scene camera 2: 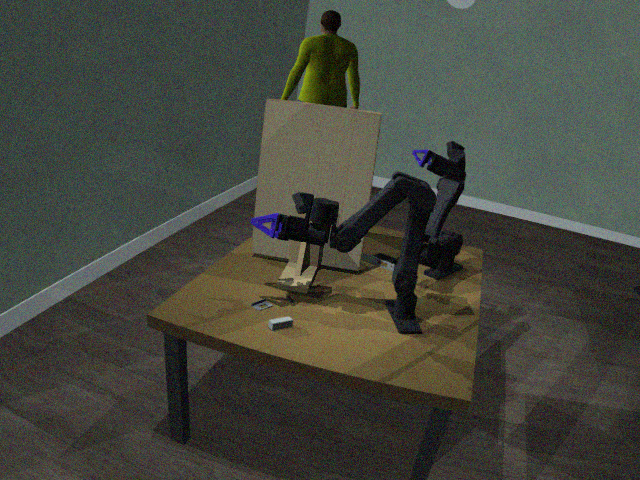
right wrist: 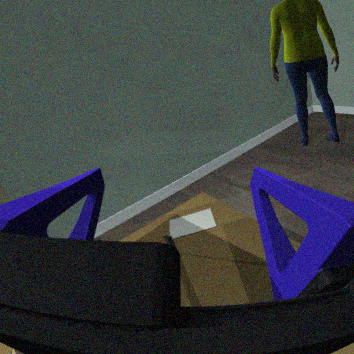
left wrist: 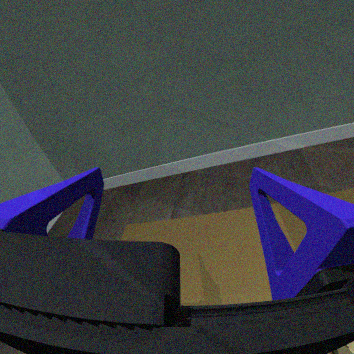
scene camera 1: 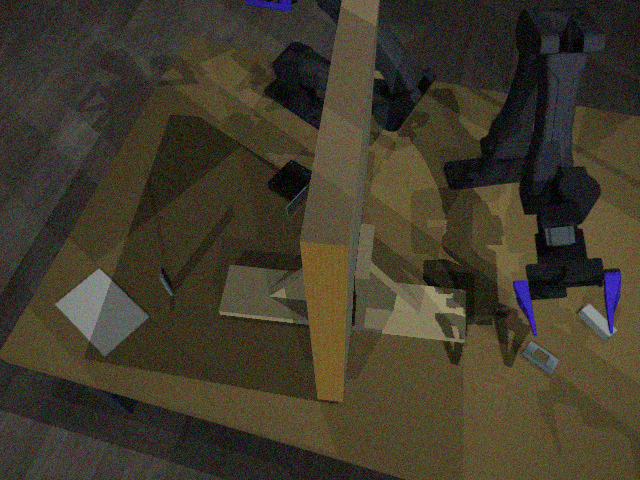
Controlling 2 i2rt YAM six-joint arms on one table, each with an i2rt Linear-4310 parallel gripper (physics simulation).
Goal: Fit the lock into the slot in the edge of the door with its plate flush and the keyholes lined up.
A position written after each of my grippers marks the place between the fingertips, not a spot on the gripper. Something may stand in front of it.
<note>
My left gripper (scene camera 1: 572, 333) is open and holds nothing. My right gripper (right wrist: 176, 175) is open, with nothing in its grasp. The table carries a white square sheet (scene camera 1: 101, 310).
The white square sheet is seen too in the right wrist view (right wrist: 200, 220). My left gripper also shows in scene camera 2 (scene camera 2: 254, 222) and in the left wrist view (left wrist: 176, 175). The left wrist view misses the white square sheet: it is out of frame.
</note>
